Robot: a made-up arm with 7 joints. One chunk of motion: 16 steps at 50 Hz.
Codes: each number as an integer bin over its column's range. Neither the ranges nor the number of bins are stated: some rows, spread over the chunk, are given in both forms.
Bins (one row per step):
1: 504 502 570 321 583 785 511
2: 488 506 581 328 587 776 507
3: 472 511 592 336 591 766 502
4: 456 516 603 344 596 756 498
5: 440 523 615 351 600 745 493
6: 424 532 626 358 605 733 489
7: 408 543 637 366 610 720 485
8: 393 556 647 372 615 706 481
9: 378 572 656 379 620 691 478
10: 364 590 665 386 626 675 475
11: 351 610 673 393 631 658 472
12: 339 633 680 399 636 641 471
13: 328 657 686 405 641 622 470
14: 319 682 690 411 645 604 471
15: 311 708 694 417 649 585 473
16: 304 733 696 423 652 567 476
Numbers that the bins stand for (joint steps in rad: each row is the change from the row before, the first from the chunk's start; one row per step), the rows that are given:
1: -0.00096 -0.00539 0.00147 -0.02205 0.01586 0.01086 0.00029
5: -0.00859 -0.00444 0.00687 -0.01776 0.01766 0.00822 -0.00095
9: -0.01597 -0.00223 0.01180 -0.01375 0.01979 0.00465 -0.00198
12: -0.02062 0.00051 0.01468 -0.01089 0.02148 0.00135 -0.00247
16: -0.02479 0.00502 0.01660 -0.00745 0.02318 -0.00354 -0.00212
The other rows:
2: -0.00287 -0.00521 0.00279 -0.02105 0.01628 0.01027 0.00002
3: -0.00478 -0.00498 0.00411 -0.01990 0.01671 0.00961 -0.00033
4: -0.00668 -0.00476 0.00543 -0.01876 0.01724 0.00895 -0.00060
6: -0.01049 -0.00404 0.00820 -0.01675 0.01819 0.00743 -0.00123
7: -0.01240 -0.00354 0.00952 -0.01561 0.01872 0.00657 -0.00150
8: -0.01419 -0.00295 0.01072 -0.01475 0.01926 0.00564 -0.00178
10: -0.01764 -0.00142 0.01288 -0.01275 0.02042 0.00359 -0.00219
11: -0.01919 -0.00052 0.01384 -0.01174 0.02095 0.00247 -0.00240
13: -0.02193 0.00159 0.01540 -0.01003 0.02201 0.00009 -0.00254
14: -0.02300 0.00272 0.01588 -0.00917 0.02244 -0.00110 -0.00247
15: -0.02395 0.00389 0.01636 -0.00831 0.02286 -0.00235 -0.00233

